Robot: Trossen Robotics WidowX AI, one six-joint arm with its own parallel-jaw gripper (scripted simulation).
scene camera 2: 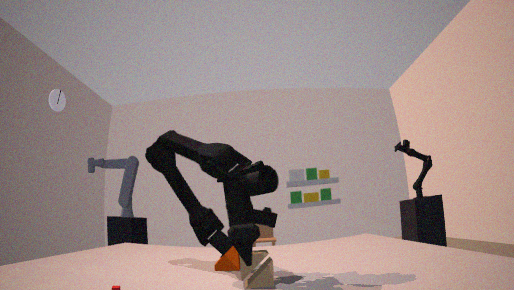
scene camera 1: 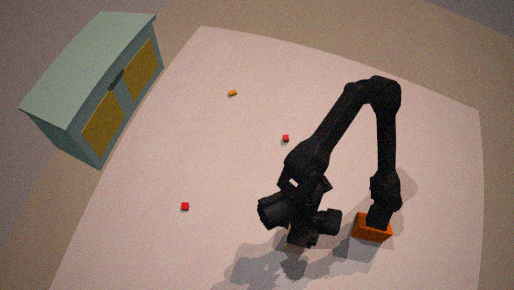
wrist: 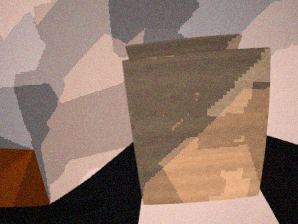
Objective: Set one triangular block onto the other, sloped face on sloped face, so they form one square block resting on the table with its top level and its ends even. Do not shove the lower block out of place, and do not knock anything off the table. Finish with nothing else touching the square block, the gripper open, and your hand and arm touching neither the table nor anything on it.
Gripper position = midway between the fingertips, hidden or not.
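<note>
My gripper [scene camera 2: 248, 263] [scene camera 1: 298, 229] [wrist: 190, 142] is carrying a tan triangular block [wrist: 199, 120]. And there's another tan triangular block here too [wrist: 204, 43].
</note>
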